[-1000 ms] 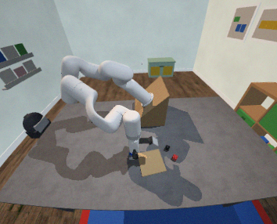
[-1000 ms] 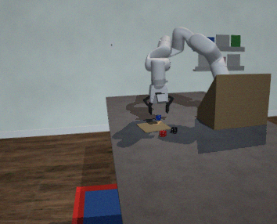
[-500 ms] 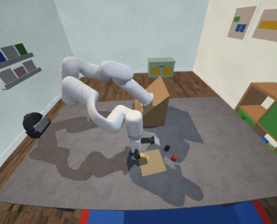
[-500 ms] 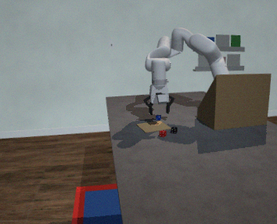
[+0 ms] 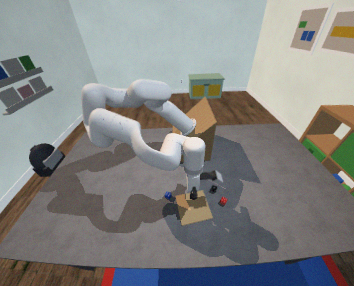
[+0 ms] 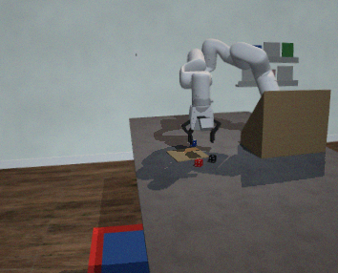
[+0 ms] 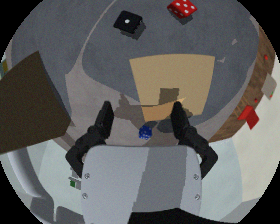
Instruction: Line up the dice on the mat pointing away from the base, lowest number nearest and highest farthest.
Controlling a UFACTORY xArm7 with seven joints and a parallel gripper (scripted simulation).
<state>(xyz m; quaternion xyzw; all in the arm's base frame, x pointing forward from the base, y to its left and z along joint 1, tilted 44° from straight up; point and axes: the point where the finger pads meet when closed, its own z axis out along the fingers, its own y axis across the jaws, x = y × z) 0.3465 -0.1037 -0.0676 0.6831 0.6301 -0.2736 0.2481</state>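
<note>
My hand is 10 mm past the black die, 110 mm to the right of it and 40 mm above it. From my hand the other things lie so: tan mat (60 mm ahead, 50 mm below); red die (60 mm ahead, 140 mm to the left, 40 mm below); blue die (120 mm to the right, 40 mm below).
</note>
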